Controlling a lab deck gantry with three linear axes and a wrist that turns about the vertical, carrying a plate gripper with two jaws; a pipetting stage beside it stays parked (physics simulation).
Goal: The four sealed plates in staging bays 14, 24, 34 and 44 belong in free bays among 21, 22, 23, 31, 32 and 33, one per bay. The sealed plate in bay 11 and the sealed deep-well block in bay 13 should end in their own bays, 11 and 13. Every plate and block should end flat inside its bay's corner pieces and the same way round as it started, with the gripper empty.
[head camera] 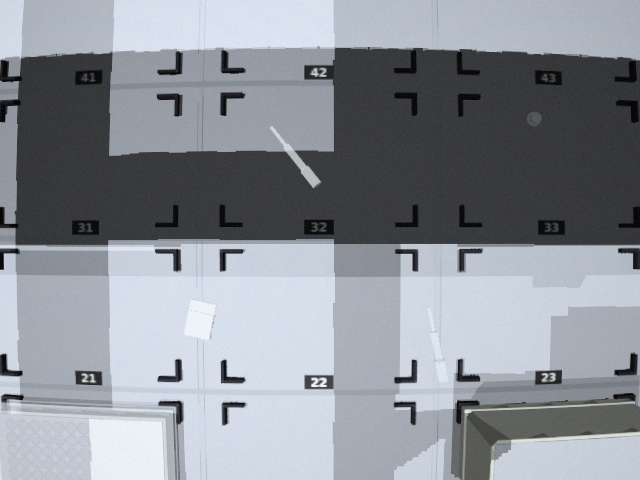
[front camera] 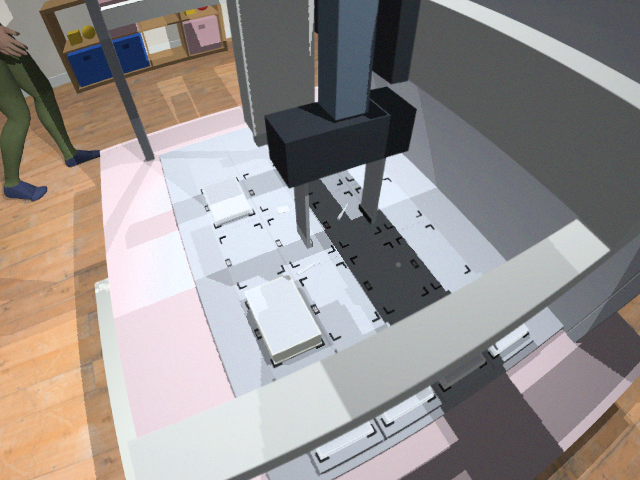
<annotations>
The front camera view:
my gripper: 336, 226
sealed plate: 226, 201
sealed plate: 360, 432
</annotations>
